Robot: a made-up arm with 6 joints.
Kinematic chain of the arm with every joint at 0, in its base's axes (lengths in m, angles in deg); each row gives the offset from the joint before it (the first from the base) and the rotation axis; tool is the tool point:
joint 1: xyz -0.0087 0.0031 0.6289 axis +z
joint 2: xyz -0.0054 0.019 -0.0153 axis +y
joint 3: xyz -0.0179 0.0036 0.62 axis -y
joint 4: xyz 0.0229 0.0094 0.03 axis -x
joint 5: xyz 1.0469 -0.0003 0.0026 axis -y
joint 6: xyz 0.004 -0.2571 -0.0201 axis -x
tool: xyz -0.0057 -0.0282 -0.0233
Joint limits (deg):
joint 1: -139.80..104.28
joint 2: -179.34..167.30
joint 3: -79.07..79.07
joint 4: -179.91..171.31
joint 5: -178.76..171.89
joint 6: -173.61..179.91
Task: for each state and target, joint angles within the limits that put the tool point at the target. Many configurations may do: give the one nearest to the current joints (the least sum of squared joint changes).
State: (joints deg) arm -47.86 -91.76 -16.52 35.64 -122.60 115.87
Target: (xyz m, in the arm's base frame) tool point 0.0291 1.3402 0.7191
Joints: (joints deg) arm -98.61 -139.57 -2.82 43.78 -122.55 116.40
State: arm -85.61 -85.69 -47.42 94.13 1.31 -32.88
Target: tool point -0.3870 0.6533 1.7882
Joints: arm -61.73 -82.04 -0.88 88.86 5.46 -31.09
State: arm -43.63 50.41 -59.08 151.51 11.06 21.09
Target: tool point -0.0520 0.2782 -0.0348
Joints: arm -24.17 76.25 -68.98 139.22 12.90 18.85
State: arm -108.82 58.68 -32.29 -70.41 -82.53 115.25
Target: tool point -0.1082 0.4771 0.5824
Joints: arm -83.80 86.75 -75.87 -74.78 -79.71 73.38
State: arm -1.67 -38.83 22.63 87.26 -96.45 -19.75
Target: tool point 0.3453 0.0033 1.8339
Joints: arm -3.06 -38.34 -10.48 85.33 -95.70 -21.95
